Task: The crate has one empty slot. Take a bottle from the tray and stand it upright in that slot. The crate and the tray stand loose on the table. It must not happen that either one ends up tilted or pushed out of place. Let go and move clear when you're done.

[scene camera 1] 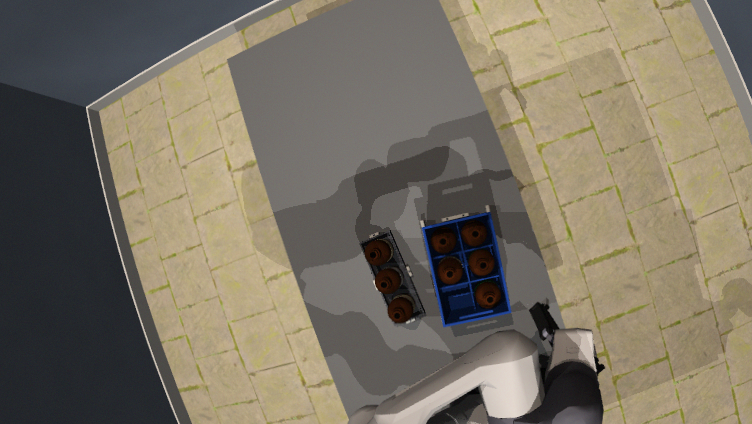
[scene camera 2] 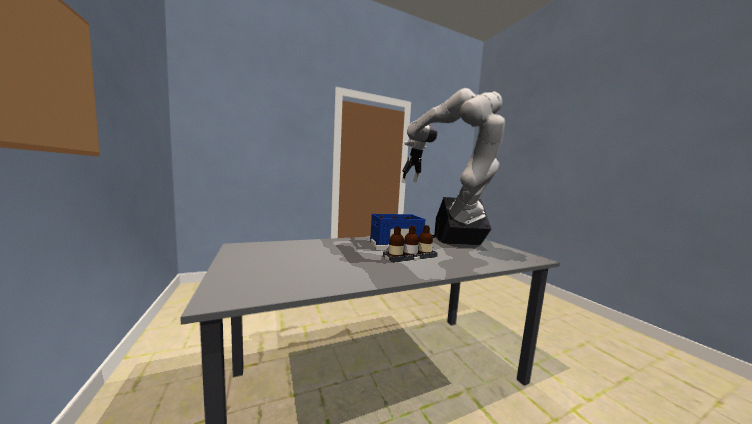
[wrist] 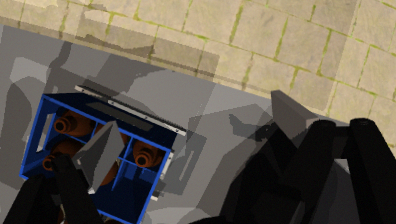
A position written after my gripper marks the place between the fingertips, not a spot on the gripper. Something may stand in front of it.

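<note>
There's a blue crate (scene camera 2: 381,234), and you get the crate (wrist: 131,186) as well. There's also a dark tray (scene camera 1: 407,287). And then there's my gripper (scene camera 1: 566,325), with that same gripper (wrist: 193,120) showing too.
</note>
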